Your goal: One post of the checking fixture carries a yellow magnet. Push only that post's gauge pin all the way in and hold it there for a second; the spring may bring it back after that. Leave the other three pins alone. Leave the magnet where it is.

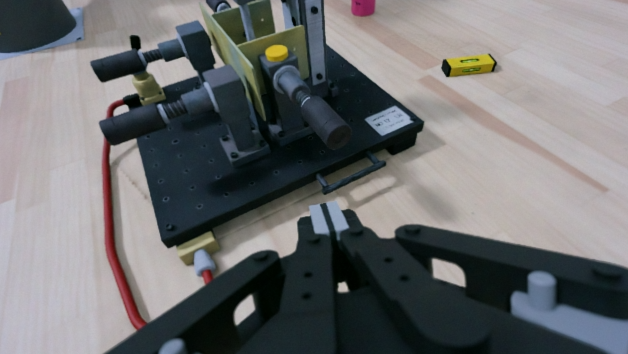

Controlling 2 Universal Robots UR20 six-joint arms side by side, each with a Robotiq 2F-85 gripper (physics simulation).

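Observation:
The checking fixture has a black perforated base plate (200, 175). One post (287, 107) carries a round yellow magnet (276, 53) on its top. Its gauge pin (326, 121) has a thick dark cylindrical head and a spring, and points toward the lower right. Two other pins (132, 123) (119, 65) point left from their posts. Part of another dark pin head (218, 5) shows at the top edge. My right gripper (325, 221) is shut and empty, its light fingertips together in front of the plate, apart from the pins. My left gripper does not show.
A thin handle (354, 179) sticks out from the plate's front edge. A red cable (107, 200) runs along the plate's left side. Thin yellowish panels (237, 75) and a tall grey bracket (316, 45) stand on the plate. A yellow level (469, 65) and a pink object (363, 7) lie beyond.

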